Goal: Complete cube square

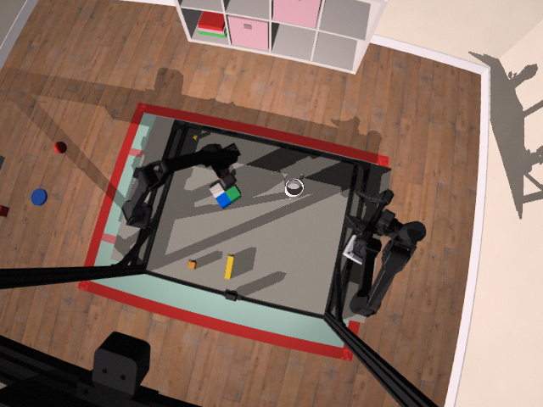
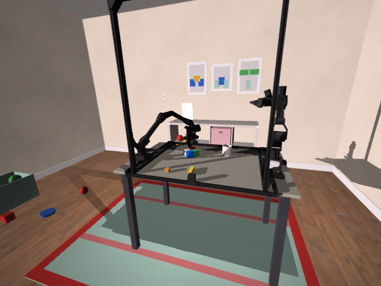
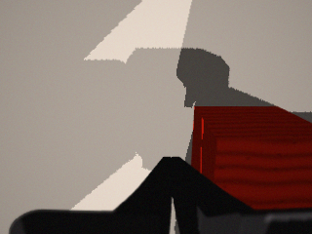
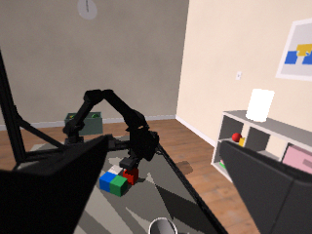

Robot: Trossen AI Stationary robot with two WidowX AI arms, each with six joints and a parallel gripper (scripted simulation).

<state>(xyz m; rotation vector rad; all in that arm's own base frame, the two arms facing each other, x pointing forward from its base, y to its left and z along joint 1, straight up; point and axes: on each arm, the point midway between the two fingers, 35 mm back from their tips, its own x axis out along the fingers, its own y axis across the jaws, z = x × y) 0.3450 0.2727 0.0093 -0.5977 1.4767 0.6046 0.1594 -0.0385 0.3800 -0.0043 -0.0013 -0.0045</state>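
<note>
The red cube lies 30 mm to the right of my left hand, 30 mm below it and 30 mm behind it. Round my left hand: green cube 90 mm behind, 70 mm to the right, 30 mm below; blue cube 130 mm behind, 30 mm to the right, 30 mm below; white cube 90 mm behind, 30 mm below, 10 mm to the left.
</note>
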